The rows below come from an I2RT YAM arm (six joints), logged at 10 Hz.
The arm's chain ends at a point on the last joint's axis. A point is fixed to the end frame.
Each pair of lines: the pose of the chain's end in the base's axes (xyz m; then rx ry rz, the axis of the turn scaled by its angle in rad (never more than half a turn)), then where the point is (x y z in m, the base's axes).
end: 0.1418, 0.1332, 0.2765, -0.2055, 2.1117, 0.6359
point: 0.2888 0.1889 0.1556
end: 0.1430, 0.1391, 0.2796, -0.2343, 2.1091, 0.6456
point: 0.2892 0.1979 0.1591
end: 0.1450, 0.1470, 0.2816, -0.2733, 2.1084, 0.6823
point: 0.2881 0.2132 0.1613
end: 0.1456, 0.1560, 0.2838, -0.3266, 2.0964, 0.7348
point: 0.2850 0.2327 0.1653
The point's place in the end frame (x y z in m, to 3 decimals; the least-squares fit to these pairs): 0.016 -0.051 0.191
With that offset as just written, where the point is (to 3 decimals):
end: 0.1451, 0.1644, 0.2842, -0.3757, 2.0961, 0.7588
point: 0.281 0.247 0.166
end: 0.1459, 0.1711, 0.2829, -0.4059, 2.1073, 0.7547
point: 0.279 0.254 0.162
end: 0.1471, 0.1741, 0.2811, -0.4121, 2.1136, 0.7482
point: 0.280 0.257 0.159
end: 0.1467, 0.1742, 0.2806, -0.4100, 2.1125, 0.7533
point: 0.280 0.257 0.159
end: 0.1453, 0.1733, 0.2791, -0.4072, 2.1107, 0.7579
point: 0.278 0.257 0.158
